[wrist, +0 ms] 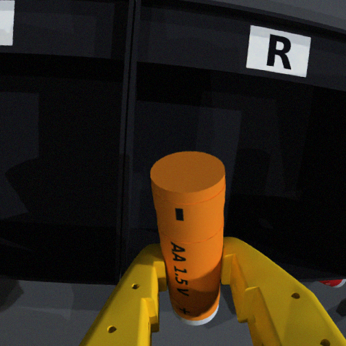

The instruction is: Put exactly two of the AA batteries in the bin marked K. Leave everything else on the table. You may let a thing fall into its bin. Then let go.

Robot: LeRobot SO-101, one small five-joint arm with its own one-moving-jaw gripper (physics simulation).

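Observation:
An orange AA battery (192,220) stands lengthwise between the two yellow jaws, its text "AA 1.5 V" facing the camera. My gripper (194,262) is shut on it, with a jaw pressing on each side. The battery is drawn over the front part of the compartment marked R, right of the divider. The R label (278,51) is on the back wall at the upper right. A bin marked K cannot be made out; part of a white label (6,23) is cut off at the upper left, its letter not visible.
The dark bin tray spans the view, with a thin divider (126,150) between the left compartment (75,175) and the one marked R. Part of a red object (332,283) shows at the right edge below the tray. Grey table (65,310) shows in front of the tray.

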